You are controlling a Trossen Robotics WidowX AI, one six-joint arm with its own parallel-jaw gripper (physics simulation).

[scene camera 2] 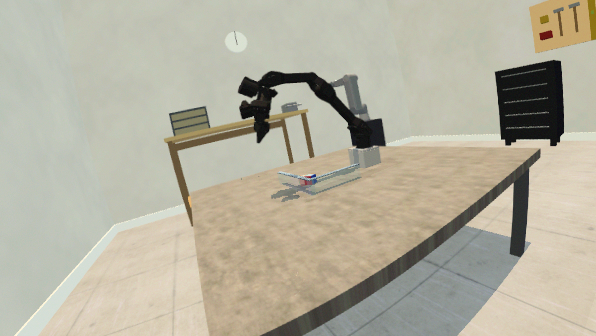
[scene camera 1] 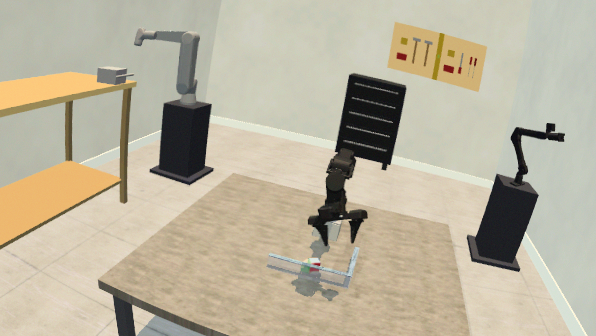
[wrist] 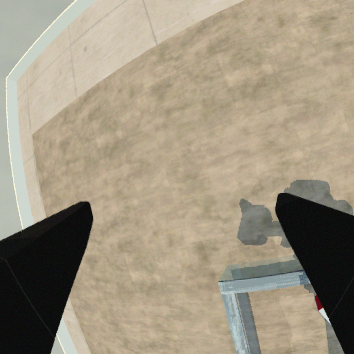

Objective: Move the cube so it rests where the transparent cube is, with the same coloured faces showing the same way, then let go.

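Pixels of known places: gripper, fingertip midpoint: (scene camera 2: 257,137) (scene camera 1: 339,244) (wrist: 185,206); arm's base, link origin: (scene camera 2: 364,147).
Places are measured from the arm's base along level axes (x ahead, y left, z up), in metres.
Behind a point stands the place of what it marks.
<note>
A small cube (scene camera 1: 314,265) {x 0.406, y 0.034, z -0.028 m} (scene camera 2: 310,179) {x 0.402, y 0.175, z -0.029 m} (wrist: 319,304) sits low by the clear walls. It shows white, red and green in scene camera 1, and red and blue in scene camera 2. In the wrist view a red and white sliver of it shows beside the right finger, which hides the rest. I cannot make out the transparent cube separately from it. My gripper (scene camera 1: 340,243) {x 0.546, y 0.116, z 0.158 m} (scene camera 2: 259,141) {x 0.546, y 0.116, z 0.158 m} (wrist: 185,206) {x 0.546, y 0.116, z 0.158 m} is open and empty, fingers pointing down. It hangs well above the table, apart from the cube, which lies off to the right finger's side in the wrist view.
Two low clear walls (scene camera 1: 285,260) {x 0.423, y -0.073, z -0.032 m} (scene camera 2: 340,176) {x 0.273, y 0.173, z -0.054 m} (wrist: 265,284) {x 0.403, y 0.113, z -0.030 m} meet in a corner on the brown table (scene camera 1: 200,240) {x 0.393, y -0.445, z -0.090 m} (scene camera 2: 280,260) {x 0.657, y 0.514, z -0.090 m} (wrist: 150,125) {x 0.683, y 0.263, z -0.090 m}, close around the cube. The arm's pale base block (scene camera 2: 367,156) {x 0.031, y 0.054, z -0.037 m} stands behind them. Grey shadows fall near the walls.
</note>
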